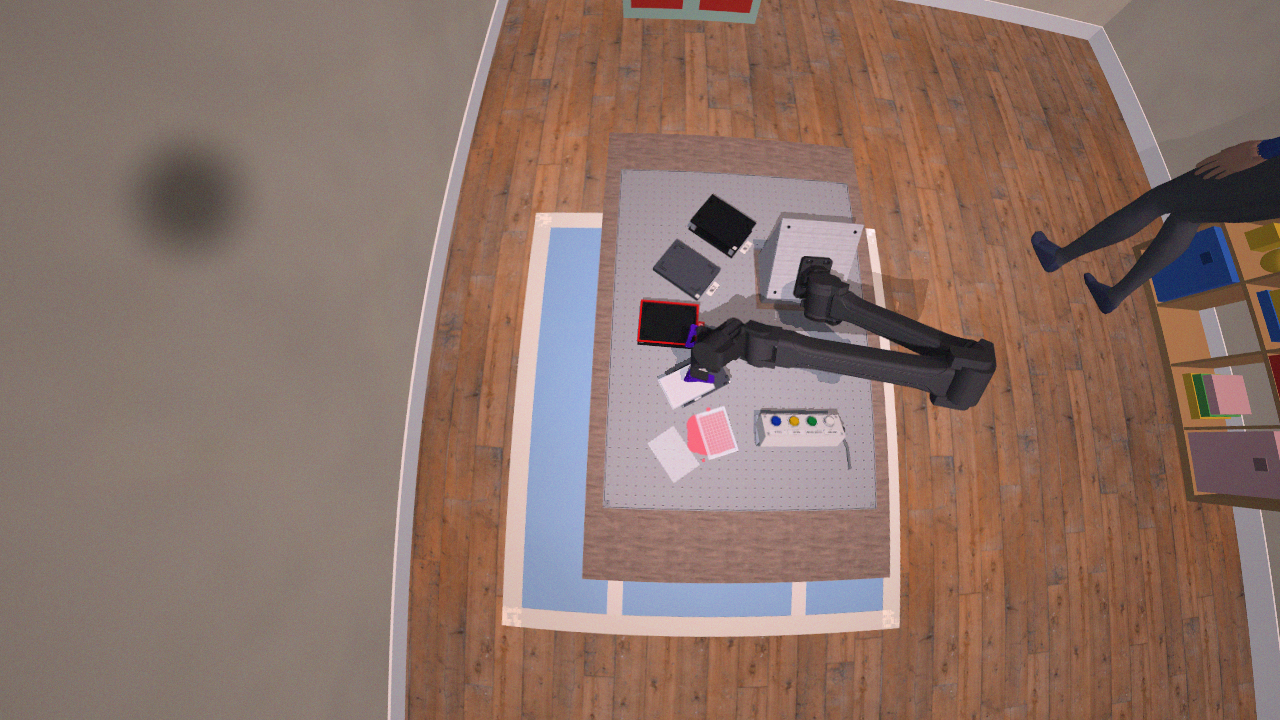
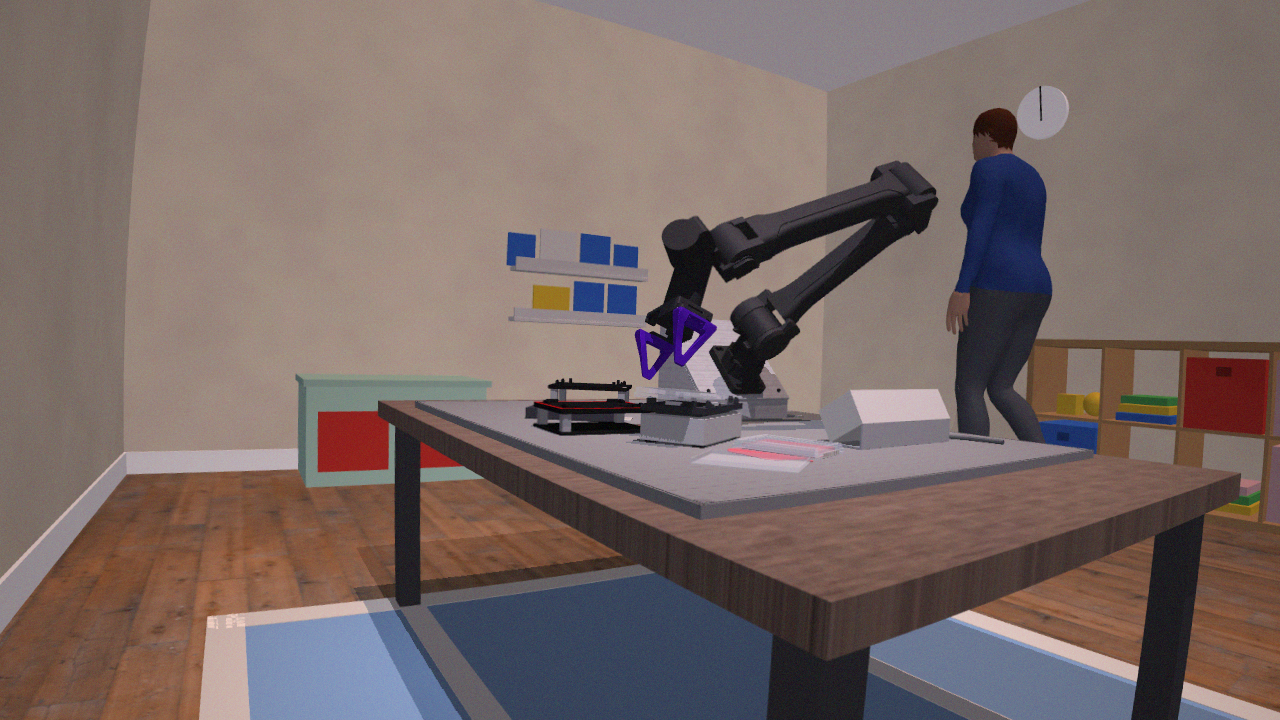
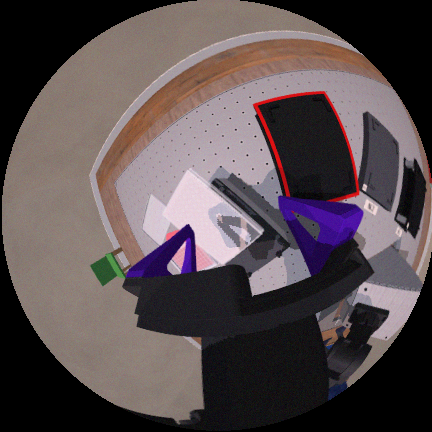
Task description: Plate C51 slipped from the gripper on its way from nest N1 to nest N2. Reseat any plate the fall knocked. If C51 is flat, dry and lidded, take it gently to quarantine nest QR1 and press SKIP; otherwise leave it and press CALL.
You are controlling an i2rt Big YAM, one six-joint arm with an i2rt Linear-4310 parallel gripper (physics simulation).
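Frame: origin at the arm's base, x left, y back, z up, level; centimetres.
Where they show: gripper, between the fingertips: (image 1: 686, 363) (image 2: 661, 371) (image 3: 233, 214); arm's base, origin of its link: (image 1: 811, 277) (image 2: 735, 372) (image 3: 368, 315).
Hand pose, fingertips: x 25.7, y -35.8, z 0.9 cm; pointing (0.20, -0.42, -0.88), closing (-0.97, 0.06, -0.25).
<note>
Each offset is from my fingertips to the top centre of the thing.
My gripper (image 1: 696, 356) (image 2: 664, 368) (image 3: 233, 214) is open and empty, its purple fingers above a white-lidded plate @[dx +4.8, dy +0.4, dz -1.9 cm] (image 1: 682, 390) (image 3: 200, 207). That plate lies askew, shifted off its grey and black nest (image 2: 689, 428) (image 3: 265, 210). An open plate with a pink grid @[dx +17.4, dy +9.5, dz -8.5 cm] (image 1: 717, 432) (image 3: 204, 258) lies on the board beside a pink spill @[dx +17.9, dy +6.9, dz -9.8 cm] (image 1: 695, 433); its loose lid @[dx +23.3, dy -2.3, dz -9.2 cm] (image 1: 673, 454) (image 2: 751, 462) (image 3: 155, 218) lies apart. A red-rimmed black nest @[dx -12.6, dy -4.3, dz -5.3 cm] (image 1: 662, 321) (image 3: 310, 145) stands next to the askew plate. Plate names are not readable.
A dark grey nest @[dx -30.2, dy +1.2, dz -7.3 cm] (image 1: 685, 267) (image 3: 382, 160) and a black nest @[dx -44.5, dy +12.1, dz -3.7 cm] (image 1: 721, 223) (image 3: 413, 195) stand further along. A button box @[dx +16.6, dy +31.6, dz -1.6 cm] (image 1: 800, 429) (image 2: 895, 420) has blue, yellow, green and white buttons. A person (image 1: 1190, 198) (image 2: 1006, 223) stands beyond the table.
</note>
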